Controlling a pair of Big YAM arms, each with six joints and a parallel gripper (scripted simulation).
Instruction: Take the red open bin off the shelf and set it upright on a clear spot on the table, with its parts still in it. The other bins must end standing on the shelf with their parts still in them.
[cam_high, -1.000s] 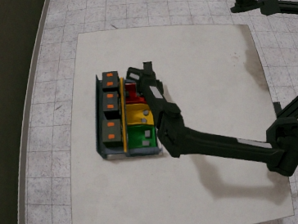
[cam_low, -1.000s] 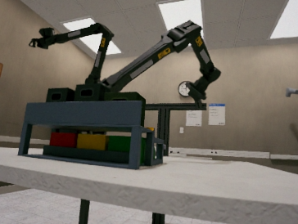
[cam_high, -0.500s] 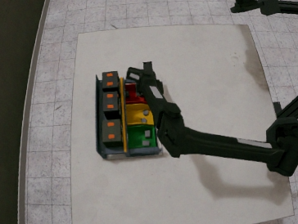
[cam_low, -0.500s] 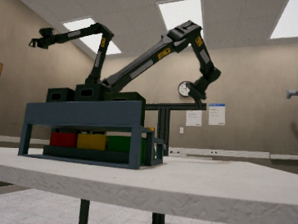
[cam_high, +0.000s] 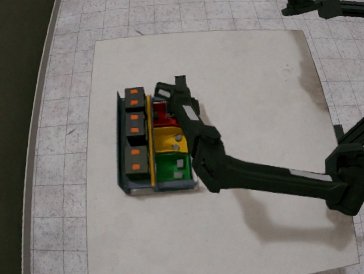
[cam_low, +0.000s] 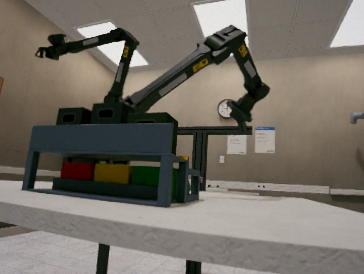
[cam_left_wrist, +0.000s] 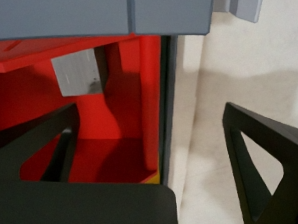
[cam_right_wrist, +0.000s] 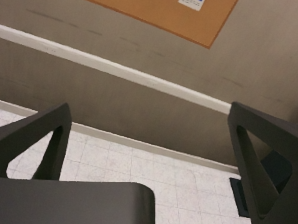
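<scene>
Now: the red bin 80 mm ahead of my left hand. Also, from my left hand: green bin: 70 mm ahead, 230 mm to the left; then yellow bin: 80 mm ahead, 110 mm to the left.
</scene>
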